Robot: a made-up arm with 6 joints.
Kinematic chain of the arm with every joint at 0, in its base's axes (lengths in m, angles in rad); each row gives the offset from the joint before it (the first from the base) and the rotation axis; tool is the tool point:
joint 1: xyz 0 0 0.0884 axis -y
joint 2: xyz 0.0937 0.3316 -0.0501 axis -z
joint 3: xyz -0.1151 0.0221 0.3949 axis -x
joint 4: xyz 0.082 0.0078 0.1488 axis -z
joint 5: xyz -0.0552 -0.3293 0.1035 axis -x
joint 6: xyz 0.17 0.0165 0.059 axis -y
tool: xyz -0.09 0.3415 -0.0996
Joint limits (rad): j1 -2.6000..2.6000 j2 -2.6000..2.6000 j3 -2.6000..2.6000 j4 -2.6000..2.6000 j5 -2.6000..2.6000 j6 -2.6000..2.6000
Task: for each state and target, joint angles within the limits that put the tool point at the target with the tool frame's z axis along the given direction. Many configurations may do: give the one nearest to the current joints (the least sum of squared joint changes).
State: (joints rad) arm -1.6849 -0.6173 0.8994 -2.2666 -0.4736 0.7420
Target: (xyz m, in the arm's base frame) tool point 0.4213 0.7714 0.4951 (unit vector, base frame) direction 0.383 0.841 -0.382
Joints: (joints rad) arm -1.1324 -0.5815 0.9533 -2.1476 -1.0536 0.4162
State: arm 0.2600 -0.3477 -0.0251 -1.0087 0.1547 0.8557
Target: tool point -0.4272 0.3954 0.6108 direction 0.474 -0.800 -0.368
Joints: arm 0.7697 -0.4163 -0.6017 -1.3236 -0.0393 1.6272
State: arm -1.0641 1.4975 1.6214 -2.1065 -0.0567 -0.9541
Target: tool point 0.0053 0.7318 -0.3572 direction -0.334 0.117 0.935
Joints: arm -1.8406 0.7373 1.8433 -2.2501 -0.3511 -1.8834
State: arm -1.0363 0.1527 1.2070 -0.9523 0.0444 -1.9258
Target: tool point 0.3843 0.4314 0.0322 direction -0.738 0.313 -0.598
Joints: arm -1.3984 0.6639 1.1799 -1.2085 0.8074 -1.3143
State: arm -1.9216 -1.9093 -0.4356 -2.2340 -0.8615 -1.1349
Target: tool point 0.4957 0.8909 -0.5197 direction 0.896 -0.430 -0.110
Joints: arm -2.0897 -2.2289 -1.0123 -1.6501 -1.2514 -1.6213
